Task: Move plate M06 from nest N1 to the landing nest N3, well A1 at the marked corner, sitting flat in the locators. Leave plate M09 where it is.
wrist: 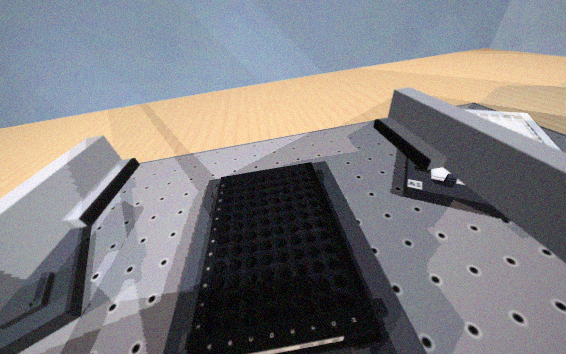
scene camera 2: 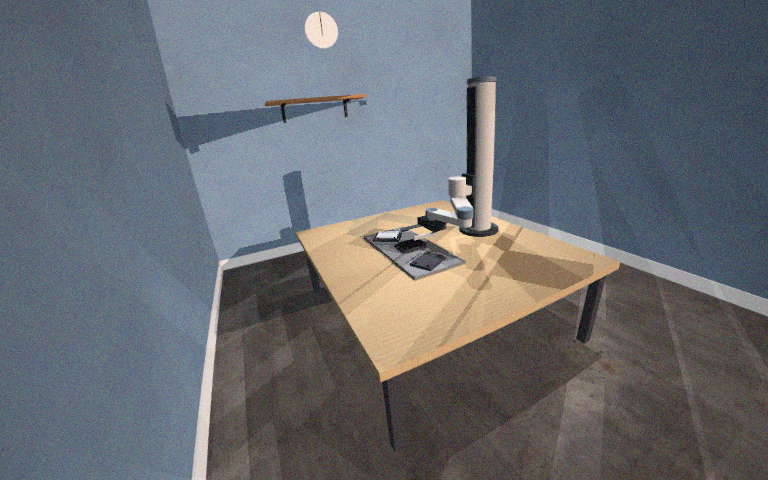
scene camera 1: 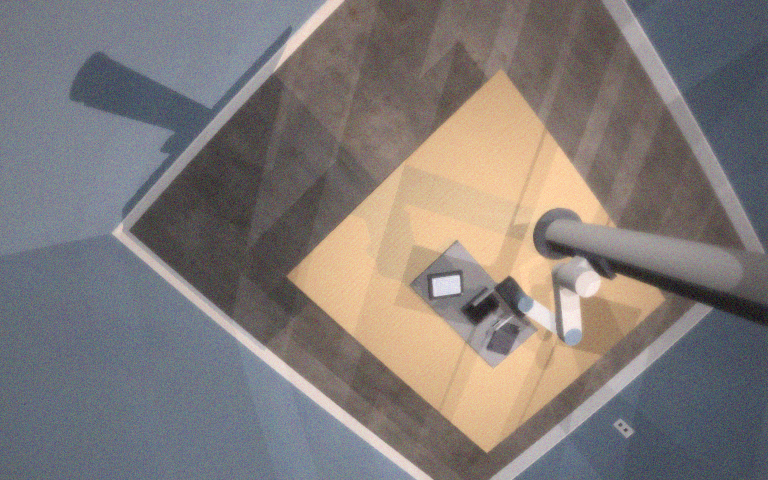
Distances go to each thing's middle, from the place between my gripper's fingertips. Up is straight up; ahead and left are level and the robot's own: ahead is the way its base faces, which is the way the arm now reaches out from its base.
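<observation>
White plate point(wrist: 522, 123): 210 mm to the right of my hand, 30 mm ahead of it and 60 mm below it. Relative to the black plate point(wrist: 276, 267), my gripper is 20 mm past and 60 mm above.
</observation>
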